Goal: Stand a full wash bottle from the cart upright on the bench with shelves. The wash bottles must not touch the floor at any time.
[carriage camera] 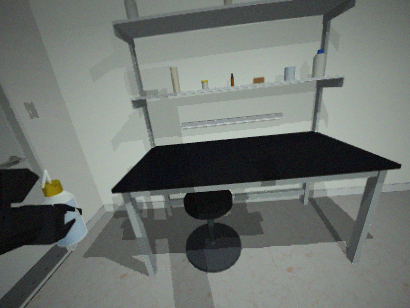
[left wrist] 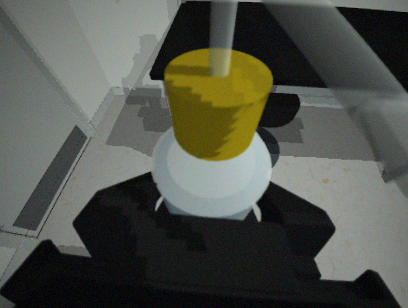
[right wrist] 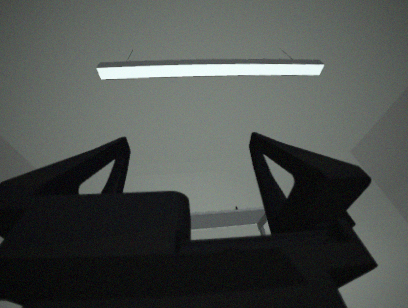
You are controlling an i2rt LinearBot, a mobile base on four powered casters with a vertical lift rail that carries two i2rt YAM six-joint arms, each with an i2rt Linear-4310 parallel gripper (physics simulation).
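Frame: origin at the left arm's base, x up, y ahead, z left, level; metres.
Where they show: left gripper, fingertip midpoint: point(carriage camera: 72, 212) point(left wrist: 210, 166); right gripper, fingertip midpoint: point(right wrist: 190, 141).
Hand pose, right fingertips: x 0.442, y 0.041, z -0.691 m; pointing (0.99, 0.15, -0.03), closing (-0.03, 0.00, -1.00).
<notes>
Each offset is from my right fingertips to the top centre of the thing. Level surfaces: height alone.
A wash bottle @[dz +0.692, dx -0.144, dy +0.178 m] point(carriage camera: 74, 229) point(left wrist: 215, 175) with a yellow cap and a pale nozzle is held off the floor at the left of the carriage view, close to upright. My left gripper point(carriage camera: 75, 214) point(left wrist: 210, 166) is shut on its body, below the shoulder. The bench with shelves has a black top @[dx -0.475 m] point(carriage camera: 250, 159) point(left wrist: 170, 55) and stands in front, to the right of the bottle in the carriage view; bottle and bench are apart. My right gripper point(right wrist: 190, 141) is open and empty, facing the upper wall and ceiling. The cart does not show.
A black stool point(carriage camera: 209, 204) point(left wrist: 285, 110) stands at the bench's front edge. The lower shelf point(carriage camera: 240, 88) holds a bottle with a blue cap @[dz -0.428, dx +0.160, dy +1.269 m] point(carriage camera: 319, 65) and several small items. A door stands at the far left of the carriage view. A long lamp point(right wrist: 210, 70) hangs in the right wrist view.
</notes>
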